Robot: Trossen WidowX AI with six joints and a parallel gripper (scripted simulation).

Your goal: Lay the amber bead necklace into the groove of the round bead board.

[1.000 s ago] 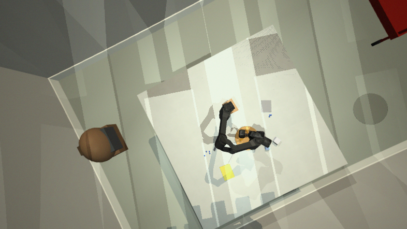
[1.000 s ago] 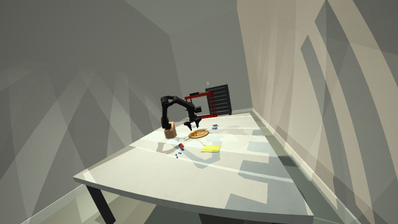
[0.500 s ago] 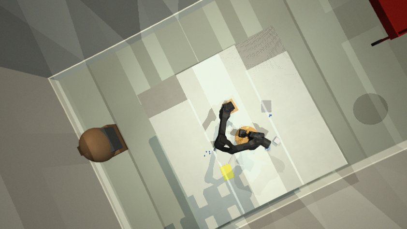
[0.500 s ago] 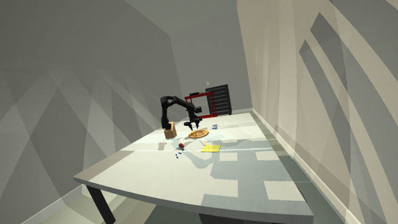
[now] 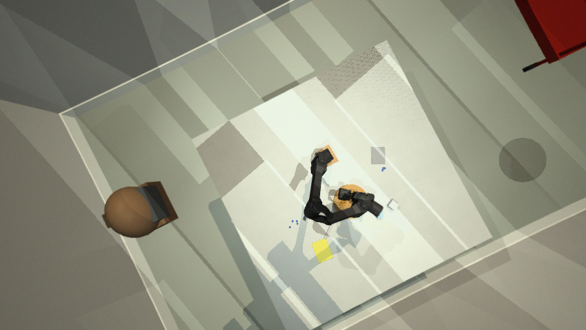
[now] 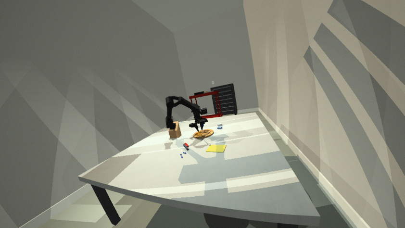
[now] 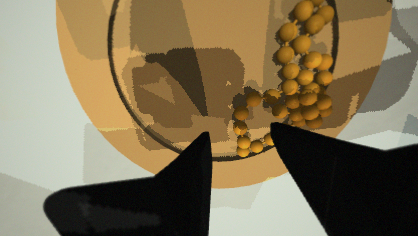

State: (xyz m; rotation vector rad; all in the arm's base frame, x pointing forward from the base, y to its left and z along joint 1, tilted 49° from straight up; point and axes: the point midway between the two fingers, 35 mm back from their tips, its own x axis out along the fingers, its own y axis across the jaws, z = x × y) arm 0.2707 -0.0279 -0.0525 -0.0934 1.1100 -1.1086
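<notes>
Now: gripper tip 3 cm short of the round bead board, 2 cm to the left of it and 2 cm above it. Also, from my gripper tip: light blue cube: 18 cm ahead, 8 cm to the left, 2 cm below; then red-handled tool: 6 cm behind, 25 cm to the right, 2 cm below; then white cube: 17 cm ahead, 18 cm to the left, 1 cm below.
</notes>
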